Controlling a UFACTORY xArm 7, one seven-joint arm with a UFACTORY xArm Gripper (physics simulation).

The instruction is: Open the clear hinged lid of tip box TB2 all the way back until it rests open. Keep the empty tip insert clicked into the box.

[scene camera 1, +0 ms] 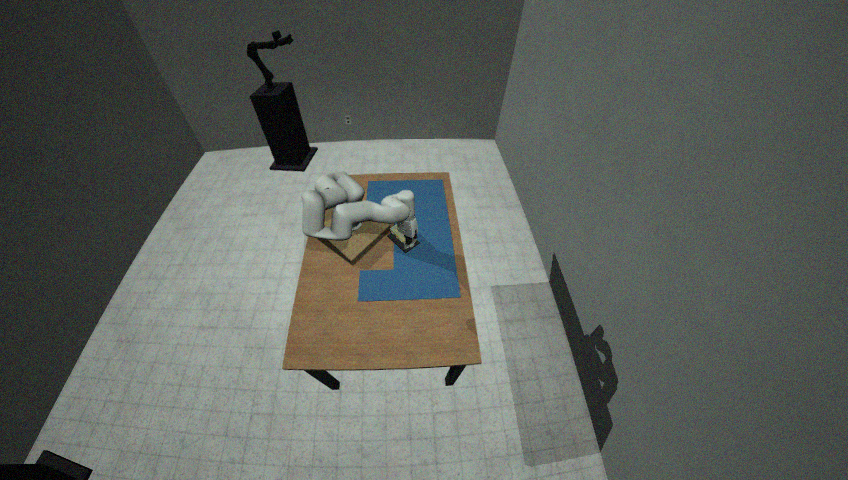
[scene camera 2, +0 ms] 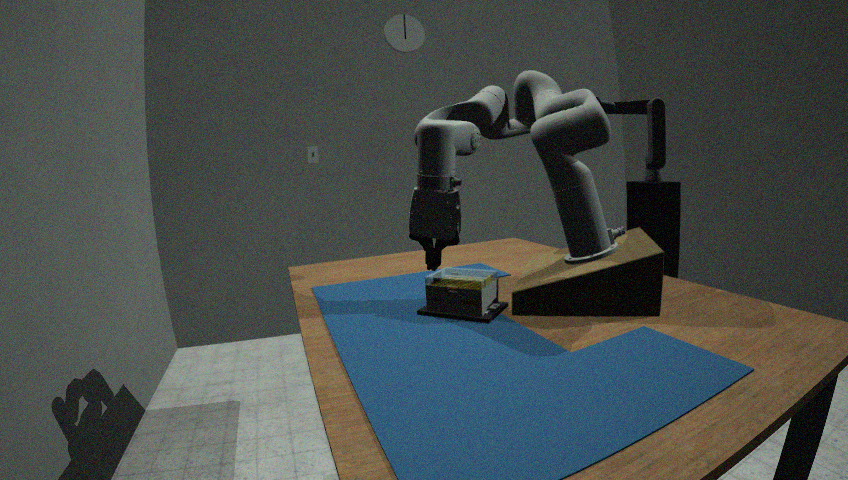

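Where they show: gripper, fingertip midpoint: point(scene camera 1: 408, 242) point(scene camera 2: 433, 268); arm's base, link origin: point(scene camera 2: 591, 254).
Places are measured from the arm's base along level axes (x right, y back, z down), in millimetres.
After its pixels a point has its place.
Tip box TB2 point(scene camera 2: 455, 300) @(x -12, y -316, z 52 mm) point(scene camera 1: 397, 237) @(x 53, y -265, z 34 mm) stands upright in a black holder on the blue mat, near the arm's wedge base. Its clear lid point(scene camera 2: 461, 274) @(x 17, y -294, z 11 mm) lies closed over the top. The yellow tip insert point(scene camera 2: 462, 284) @(x 16, y -293, z 31 mm) shows through the lid, seated in the box. My gripper point(scene camera 2: 433, 266) @(x 99, y -334, z 11 mm) points straight down with its fingers together, shut and empty. In the scene camera 2 view its fingertips are at the left end of the lid, around lid height; whether they touch the lid I cannot tell. In the scene camera 1 view the gripper and wrist hide part of the box.
The blue mat point(scene camera 1: 410, 285) @(x 304, y -368, z 88 mm) point(scene camera 2: 428, 380) @(x -250, y -418, z 88 mm) covers part of the wooden table point(scene camera 1: 380, 339) @(x 595, y -269, z 91 mm) point(scene camera 2: 702, 297) @(x -155, y 210, z 91 mm). The wedge base point(scene camera 2: 586, 291) @(x -113, y -84, z 40 mm) point(scene camera 1: 355, 246) @(x 142, y -56, z 32 mm) of my arm stands close beside the box. A black pedestal point(scene camera 1: 282, 124) point(scene camera 2: 653, 220) with another arm stands beyond the table.
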